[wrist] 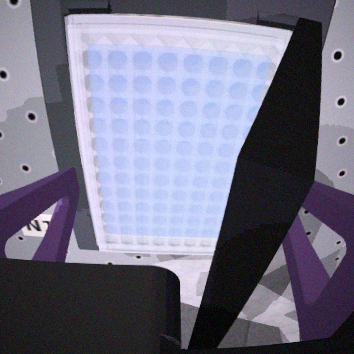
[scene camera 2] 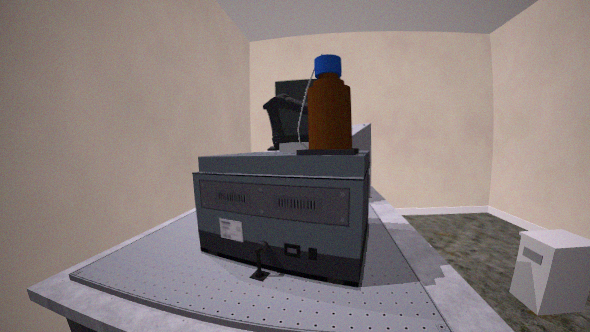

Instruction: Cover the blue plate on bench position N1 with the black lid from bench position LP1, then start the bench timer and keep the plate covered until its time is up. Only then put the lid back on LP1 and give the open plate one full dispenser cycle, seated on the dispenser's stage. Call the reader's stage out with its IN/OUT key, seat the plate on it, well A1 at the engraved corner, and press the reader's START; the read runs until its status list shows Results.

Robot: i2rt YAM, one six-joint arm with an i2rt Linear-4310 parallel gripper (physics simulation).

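Frame: origin at the arm's base, x ahead, y left, z up, level; centimetres.
Seen in the pictures: gripper, fingertip midpoint: (wrist: 174, 177).
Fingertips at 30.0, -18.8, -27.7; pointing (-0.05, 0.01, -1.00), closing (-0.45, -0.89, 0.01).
Pixels of each thing's top centre, then the offset from my fingertips to it, as dx, dy, dz. "pt": a spot on its surface instead. Level surfaces: height alone.
- blue plate, middle of its top: (wrist: 171, 173) +0.5, -0.1, +0.3
- dark grey nest, middle of its top: (wrist: 172, 158) +0.5, -0.1, -0.9
- black lid, surface spot: (wrist: 270, 165) pt +5.5, -3.7, +8.0
- white label, surface spot: (wrist: 39, 226) pt -1.1, +11.1, -2.1
- large grey instrument, surface spot: (scene camera 2: 280, 215) pt -9.4, +90.0, +10.1
- perforated bench plate, its level: dz -2.1
- amber bottle, surface spot: (scene camera 2: 329, 115) pt -18.6, +88.8, +27.9
The blue plate (wrist: 160, 145) sits in a dark grey nest (wrist: 56, 107) in the wrist view, and most of its pale blue wells show uncovered. The black lid (wrist: 270, 165) is steeply tilted, seen nearly edge-on as a dark slab over the plate's right side, and overlaps my right finger. Whether it rests on the plate or leans on the finger I cannot tell. My gripper (wrist: 174, 177) is open, its purple fingers on either side of the plate. A white label (wrist: 39, 226) is partly hidden behind the left finger. The timer and LP1 cannot be made out.
A large grey instrument (scene camera 2: 280, 215) stands on the perforated bench plate (scene camera 2: 150, 280) in the scene view. An amber bottle (scene camera 2: 329, 115) with a blue cap and thin tube stands on top. Dark arm parts (scene camera 2: 273, 122) show behind it. A white box (scene camera 2: 555, 272) stands at the right.
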